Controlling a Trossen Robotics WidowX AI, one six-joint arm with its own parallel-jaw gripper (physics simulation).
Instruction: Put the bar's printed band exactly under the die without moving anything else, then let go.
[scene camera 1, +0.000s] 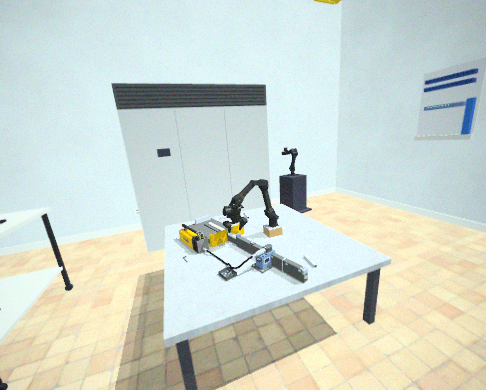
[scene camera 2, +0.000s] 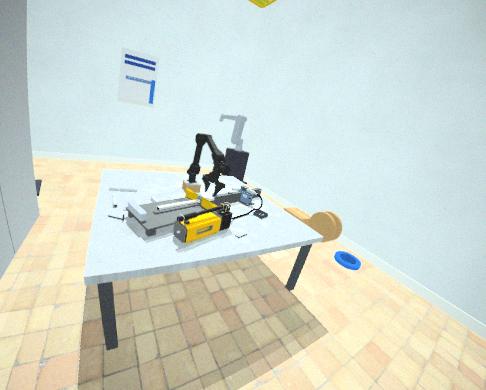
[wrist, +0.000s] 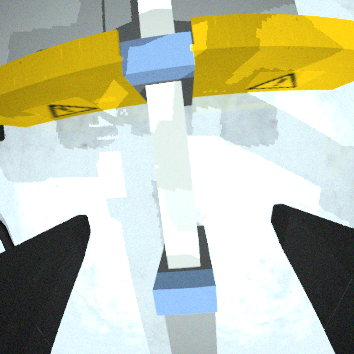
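Note:
The long white bar lies lengthwise over the grey machine bed. In the wrist view it passes through a blue guide between the yellow plates, and its near end lies just short of a second blue guide. My gripper is open and empty, with one finger on each side of the bar near that end. The blue die unit stands farther along the grey rail. The die does not show in the wrist view. I cannot make out the printed band.
Yellow plates stand across the bed's end. A yellow motor unit lies beside the bed. A black cable runs near a small dark box. A loose white piece lies beyond the rail.

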